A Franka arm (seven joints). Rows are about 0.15 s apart.
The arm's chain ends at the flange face. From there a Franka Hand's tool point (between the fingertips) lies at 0.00 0.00 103.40 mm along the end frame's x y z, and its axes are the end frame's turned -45 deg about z.
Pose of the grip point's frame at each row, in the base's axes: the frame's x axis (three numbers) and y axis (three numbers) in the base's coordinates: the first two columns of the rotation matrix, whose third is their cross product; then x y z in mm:
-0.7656, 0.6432, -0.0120, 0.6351, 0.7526, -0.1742, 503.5, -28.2, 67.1
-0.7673, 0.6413, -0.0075, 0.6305, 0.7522, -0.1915, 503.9, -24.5, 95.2
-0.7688, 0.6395, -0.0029, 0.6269, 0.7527, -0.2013, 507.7, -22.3, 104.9
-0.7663, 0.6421, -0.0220, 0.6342, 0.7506, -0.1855, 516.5, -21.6, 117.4
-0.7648, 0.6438, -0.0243, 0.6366, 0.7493, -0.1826, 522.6, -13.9, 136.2
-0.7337, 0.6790, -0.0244, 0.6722, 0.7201, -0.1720, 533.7, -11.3, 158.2
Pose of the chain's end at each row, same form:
-0.0923, 0.9870, -0.1317, 0.9904, 0.0774, -0.1147, 514.2, -13.6, 168.9
-0.0967, 0.9854, -0.1407, 0.9884, 0.0784, -0.1301, 516.0, -8.8, 196.7
-0.1003, 0.9844, -0.1444, 0.9869, 0.0800, -0.1403, 520.8, -6.1, 206.2
-0.0934, 0.9848, -0.1467, 0.9903, 0.0767, -0.1156, 527.1, -5.5, 219.0
-0.0907, 0.9851, -0.1463, 0.9909, 0.0746, -0.1119, 532.9, 2.1, 237.8
-0.0435, 0.9893, -0.1389, 0.9941, 0.0291, -0.1044, 544.0, 3.4, 260.0

